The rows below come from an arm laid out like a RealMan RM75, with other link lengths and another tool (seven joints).
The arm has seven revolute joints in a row. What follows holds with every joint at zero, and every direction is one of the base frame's. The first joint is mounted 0.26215 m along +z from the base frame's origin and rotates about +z. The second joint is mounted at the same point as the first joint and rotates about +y. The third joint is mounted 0.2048 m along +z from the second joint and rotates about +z. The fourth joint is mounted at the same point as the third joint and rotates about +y. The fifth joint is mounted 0.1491 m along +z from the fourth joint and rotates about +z. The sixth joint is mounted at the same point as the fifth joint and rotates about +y. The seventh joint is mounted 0.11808 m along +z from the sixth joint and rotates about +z. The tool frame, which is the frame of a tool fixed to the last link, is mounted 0.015 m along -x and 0.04 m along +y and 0.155 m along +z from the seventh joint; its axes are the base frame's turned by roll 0, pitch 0.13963 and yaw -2.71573 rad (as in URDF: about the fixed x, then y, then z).
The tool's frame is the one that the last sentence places.
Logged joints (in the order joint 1, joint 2, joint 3, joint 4, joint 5, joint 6, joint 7), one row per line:
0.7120 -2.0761 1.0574 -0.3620 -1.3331 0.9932 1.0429
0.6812 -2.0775 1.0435 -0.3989 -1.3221 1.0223 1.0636
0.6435 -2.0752 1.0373 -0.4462 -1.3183 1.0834 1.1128
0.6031 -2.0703 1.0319 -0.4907 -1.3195 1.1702 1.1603
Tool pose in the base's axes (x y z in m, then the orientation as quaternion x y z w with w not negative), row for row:
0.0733 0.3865 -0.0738 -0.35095 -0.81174 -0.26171 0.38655
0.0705 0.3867 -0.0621 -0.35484 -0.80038 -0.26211 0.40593
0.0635 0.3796 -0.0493 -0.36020 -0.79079 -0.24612 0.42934
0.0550 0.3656 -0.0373 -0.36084 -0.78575 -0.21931 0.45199
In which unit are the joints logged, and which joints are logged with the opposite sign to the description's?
The joints are logged in radians. Opposite sign: joint 2, joint 3, joint 6.
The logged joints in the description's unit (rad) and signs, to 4 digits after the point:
0.7120 2.0761 -1.0574 -0.3620 -1.3331 -0.9932 1.0429
0.6812 2.0775 -1.0435 -0.3989 -1.3221 -1.0223 1.0636
0.6435 2.0752 -1.0373 -0.4462 -1.3183 -1.0834 1.1128
0.6031 2.0703 -1.0319 -0.4907 -1.3195 -1.1702 1.1603

